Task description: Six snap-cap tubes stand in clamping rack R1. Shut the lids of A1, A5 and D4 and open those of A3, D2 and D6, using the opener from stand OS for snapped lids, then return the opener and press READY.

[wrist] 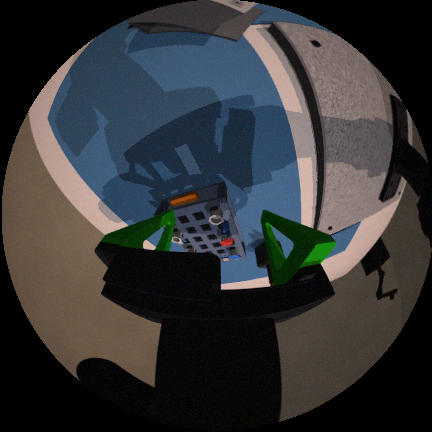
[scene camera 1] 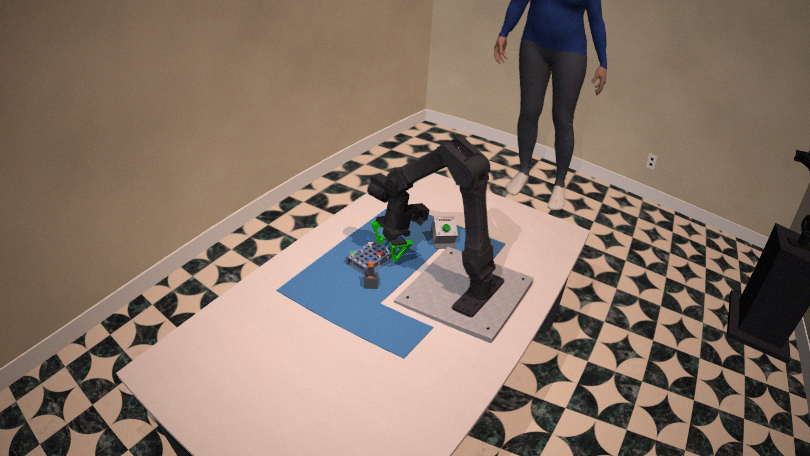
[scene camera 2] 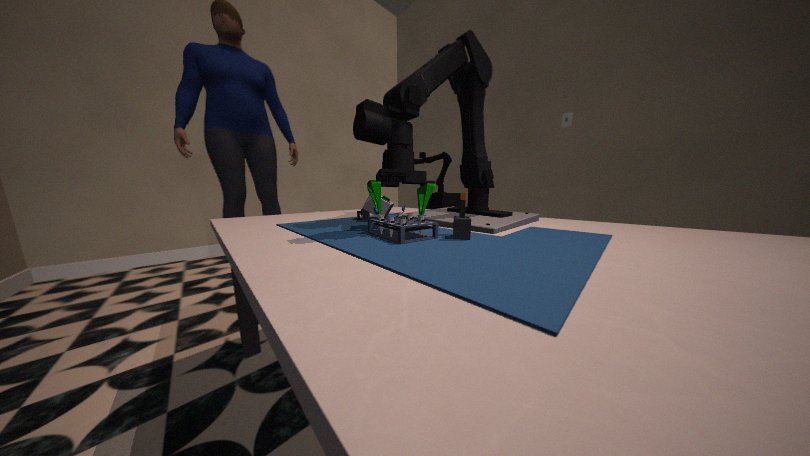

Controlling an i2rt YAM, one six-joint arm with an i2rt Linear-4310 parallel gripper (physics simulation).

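Places are measured from the arm's base along level axes (x right, y ahead, z up), in centimetres.
Pixels of known places: gripper, fingertip midpoint: (wrist: 217,214) (scene camera 1: 387,252); arm's base at its link origin: (scene camera 1: 479,294) (scene camera 2: 477,212).
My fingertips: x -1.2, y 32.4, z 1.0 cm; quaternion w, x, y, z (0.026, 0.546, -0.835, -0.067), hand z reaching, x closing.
Note:
For each thing: its top centre in the pictures, then the offset to it from my fingertips. "*": a spot on its surface instead. Level surfaces: height alone.
- Rack R1 at its top centre: (wrist: 203,259) (scene camera 2: 399,206) (scene camera 1: 371,245) dx -3.7, dy +3.4, dz +3.0 cm
- uncapped tube mouth at a spot on its surface: (wrist: 216,219) * dx +0.0, dy +0.1, dz +0.8 cm
- dark blue lid at its top centre: (wrist: 223,231) dx +0.1, dy -0.7, dz +2.5 cm
- red lid at its top centre: (wrist: 226,242) dx -3.4, dy +0.3, dz +1.3 cm
- pale tube rim at a spot on its surface: (wrist: 177,240) * dx -1.4, dy +6.0, dz +1.1 cm
- orange-topped opener at its top centre: (scene camera 2: 463,192) (scene camera 1: 371,262) dx -13.2, dy -4.2, dz +5.6 cm
- box with the green READY button, top centre: (scene camera 2: 385,195) (scene camera 1: 446,225) dx +18.9, dy -9.1, dz +4.6 cm
- blue mat at its surface level: dz -2.9 cm
- pale table at its surface level: dz -3.2 cm
Rack R1 (scene camera 1: 355,263) (scene camera 2: 401,233) (wrist: 212,192) stands on the blue mat. In the wrist view an uncapped tube mouth (wrist: 216,219) shows near the labelled end, with a dark blue lid (wrist: 225,230) beside it and a red lid (wrist: 227,242) further along. Another pale tube rim (wrist: 177,240) shows by the left finger. Other lids are small or partly hidden; I cannot tell their states. My gripper (scene camera 1: 388,250) (scene camera 2: 400,214) (wrist: 217,214) is open and empty, fingers pointing down, close above the rack. The orange-topped opener (scene camera 1: 371,264) (scene camera 2: 462,197) stands upright in stand OS (scene camera 1: 371,280) (scene camera 2: 461,228) (wrist: 261,254).
The box with the green READY button (scene camera 1: 446,227) (scene camera 2: 387,198) stands on the far side of the rack, near the arm's base plate (scene camera 1: 430,288) (wrist: 345,75). The blue mat (scene camera 1: 323,288) (scene camera 2: 498,271) lies on the pale table (scene camera 1: 272,368) (scene camera 2: 453,362). A person (scene camera 1: 552,84) (scene camera 2: 235,90) stands beyond the table.

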